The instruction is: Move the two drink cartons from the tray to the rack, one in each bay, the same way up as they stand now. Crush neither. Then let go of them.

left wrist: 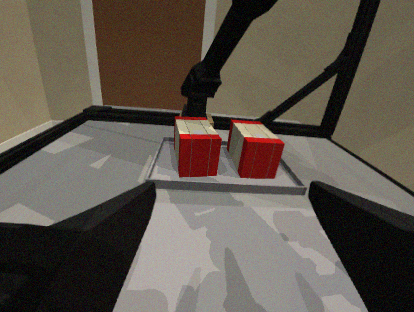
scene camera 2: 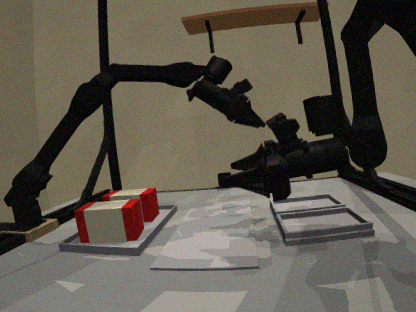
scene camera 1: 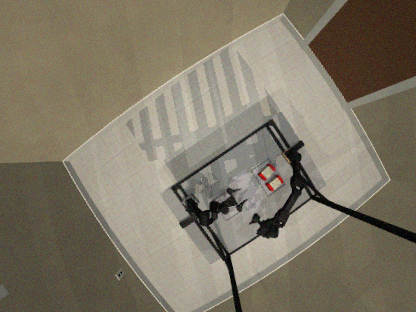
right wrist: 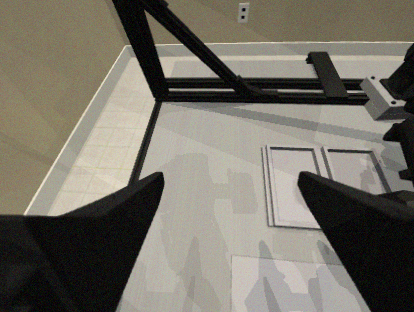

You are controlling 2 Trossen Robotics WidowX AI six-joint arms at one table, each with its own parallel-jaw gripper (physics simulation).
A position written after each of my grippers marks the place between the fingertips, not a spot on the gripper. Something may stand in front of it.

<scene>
My left gripper (scene camera 2: 228, 172) is open and holds nothing. My right gripper (scene camera 2: 261, 126) is open, with nothing in its grasp. I also see a grey mat (scene camera 2: 217, 236) and a grey tray (left wrist: 163, 171).
My left gripper is seen too in the left wrist view (left wrist: 231, 188). My right gripper also shows in the right wrist view (right wrist: 229, 177). The grey mat is seen too in the left wrist view (left wrist: 187, 250).
</scene>
